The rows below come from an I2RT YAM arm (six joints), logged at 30 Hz.
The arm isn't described. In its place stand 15 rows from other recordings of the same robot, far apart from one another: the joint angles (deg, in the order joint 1, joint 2, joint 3, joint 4, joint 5, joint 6), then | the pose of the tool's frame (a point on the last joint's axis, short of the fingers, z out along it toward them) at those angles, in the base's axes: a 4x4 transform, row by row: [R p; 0 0 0 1], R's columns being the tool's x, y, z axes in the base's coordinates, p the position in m.
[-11.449, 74.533, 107.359, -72.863, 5.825, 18.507] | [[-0.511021, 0.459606, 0.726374, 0.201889], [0.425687, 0.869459, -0.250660, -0.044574], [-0.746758, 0.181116, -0.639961, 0.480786], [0, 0, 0, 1]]
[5.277, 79.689, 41.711, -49.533, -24.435, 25.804] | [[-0.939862, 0.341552, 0.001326, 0.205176], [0.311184, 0.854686, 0.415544, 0.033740], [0.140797, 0.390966, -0.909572, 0.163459], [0, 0, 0, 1]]
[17.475, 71.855, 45.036, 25.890, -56.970, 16.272] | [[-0.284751, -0.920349, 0.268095, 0.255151], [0.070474, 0.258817, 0.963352, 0.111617], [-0.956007, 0.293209, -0.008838, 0.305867], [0, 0, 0, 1]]
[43.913, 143.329, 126.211, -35.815, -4.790, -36.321] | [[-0.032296, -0.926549, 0.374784, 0.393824], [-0.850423, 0.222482, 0.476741, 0.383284], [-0.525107, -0.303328, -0.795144, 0.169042], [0, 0, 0, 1]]
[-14.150, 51.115, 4.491, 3.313, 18.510, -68.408] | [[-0.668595, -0.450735, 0.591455, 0.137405], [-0.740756, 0.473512, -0.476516, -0.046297], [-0.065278, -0.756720, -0.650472, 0.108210], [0, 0, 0, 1]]
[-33.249, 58.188, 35.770, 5.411, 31.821, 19.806] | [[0.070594, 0.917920, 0.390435, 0.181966], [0.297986, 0.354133, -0.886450, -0.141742], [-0.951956, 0.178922, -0.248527, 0.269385], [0, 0, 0, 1]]
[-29.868, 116.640, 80.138, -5.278, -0.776, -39.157] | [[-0.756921, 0.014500, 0.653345, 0.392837], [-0.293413, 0.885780, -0.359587, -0.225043], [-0.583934, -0.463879, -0.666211, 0.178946], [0, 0, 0, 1]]
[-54.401, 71.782, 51.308, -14.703, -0.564, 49.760] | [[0.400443, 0.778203, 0.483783, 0.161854], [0.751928, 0.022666, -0.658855, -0.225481], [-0.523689, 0.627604, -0.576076, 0.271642], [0, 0, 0, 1]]
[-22.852, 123.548, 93.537, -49.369, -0.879, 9.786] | [[-0.826991, 0.534034, 0.175767, 0.394855], [0.532942, 0.844201, -0.057426, -0.165811], [-0.179050, 0.046183, -0.982755, 0.155222], [0, 0, 0, 1]]
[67.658, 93.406, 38.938, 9.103, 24.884, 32.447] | [[-0.618152, -0.468107, 0.631478, 0.128495], [-0.223706, 0.874890, 0.429561, 0.273244], [-0.753554, 0.124269, -0.645533, 0.136887], [0, 0, 0, 1]]
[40.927, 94.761, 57.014, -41.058, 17.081, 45.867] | [[-0.934612, 0.125917, 0.332635, 0.228484], [0.097685, 0.990146, -0.100345, 0.184268], [-0.341992, -0.061290, -0.937702, 0.168077], [0, 0, 0, 1]]
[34.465, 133.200, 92.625, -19.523, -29.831, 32.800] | [[-0.977458, -0.197340, 0.075049, 0.384178], [-0.100933, 0.748980, 0.654860, 0.285172], [-0.185440, 0.632523, -0.752015, 0.101244], [0, 0, 0, 1]]
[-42.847, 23.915, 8.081, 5.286, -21.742, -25.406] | [[-0.277687, 0.271819, 0.921414, 0.108677], [-0.285976, 0.892264, -0.349404, -0.082815], [-0.917119, -0.360528, -0.170037, 0.191798], [0, 0, 0, 1]]
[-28.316, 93.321, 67.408, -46.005, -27.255, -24.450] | [[-0.884558, -0.076430, 0.460126, 0.284753], [0.058647, 0.960430, 0.272278, -0.134907], [-0.462729, 0.267830, -0.845074, 0.223530], [0, 0, 0, 1]]
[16.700, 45.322, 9.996, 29.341, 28.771, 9.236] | [[-0.065414, 0.219962, 0.973313, 0.171191], [0.127257, 0.969276, -0.210497, 0.033471], [-0.989710, 0.110092, -0.091396, 0.197541], [0, 0, 0, 1]]
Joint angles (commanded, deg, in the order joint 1, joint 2, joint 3, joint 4, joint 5, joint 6), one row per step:
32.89, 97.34, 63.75, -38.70, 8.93, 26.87
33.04, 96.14, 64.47, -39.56, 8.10, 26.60
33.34, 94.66, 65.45, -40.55, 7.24, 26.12
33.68, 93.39, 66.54, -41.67, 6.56, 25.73
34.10, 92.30, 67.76, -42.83, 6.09, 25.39
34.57, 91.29, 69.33, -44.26, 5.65, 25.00
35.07, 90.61, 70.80, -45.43, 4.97, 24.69
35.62, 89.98, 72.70, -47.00, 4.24, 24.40
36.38, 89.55, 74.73, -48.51, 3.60, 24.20
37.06, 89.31, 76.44, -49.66, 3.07, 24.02
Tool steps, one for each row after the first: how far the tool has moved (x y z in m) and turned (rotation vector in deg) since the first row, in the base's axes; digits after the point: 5 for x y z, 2 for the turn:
-0.00141, 0.00070, 0.00921, 1.15, -0.47, 0.66
-0.00345, 0.00202, 0.02109, 2.46, -1.29, 1.70
-0.00559, 0.00340, 0.03237, 3.53, -2.01, 2.65
-0.00776, 0.00512, 0.04336, 4.41, -2.75, 3.57
-0.00999, 0.00711, 0.05555, 5.24, -3.51, 4.58
-0.01199, 0.00963, 0.06572, 6.20, -4.00, 5.63
-0.01425, 0.01234, 0.07759, 7.20, -4.44, 6.74
-0.01687, 0.01616, 0.08917, 8.16, -4.89, 7.96
-0.01909, 0.01964, 0.09843, 8.97, -5.27, 9.03

